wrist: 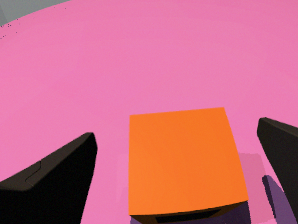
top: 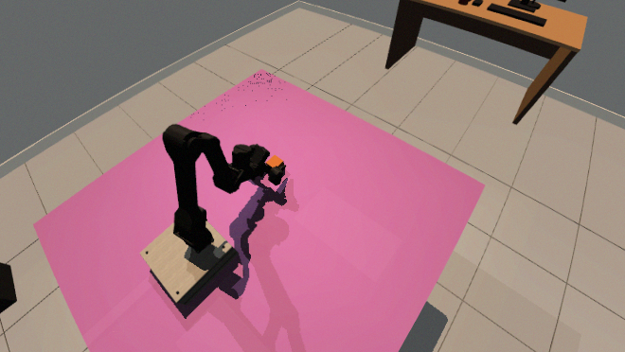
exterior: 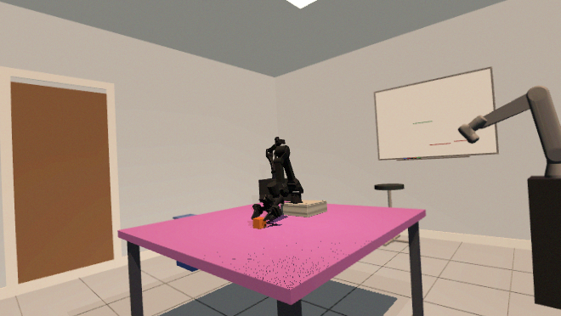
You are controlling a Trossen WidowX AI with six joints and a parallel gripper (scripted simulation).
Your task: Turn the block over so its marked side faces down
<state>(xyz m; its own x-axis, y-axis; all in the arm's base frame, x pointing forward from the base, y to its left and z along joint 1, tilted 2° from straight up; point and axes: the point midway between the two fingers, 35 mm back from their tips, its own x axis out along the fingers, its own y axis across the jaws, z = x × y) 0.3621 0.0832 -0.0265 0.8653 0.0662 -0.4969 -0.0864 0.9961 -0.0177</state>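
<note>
The orange block lies 30 mm behind my gripper tip and 20 mm below it.
</note>
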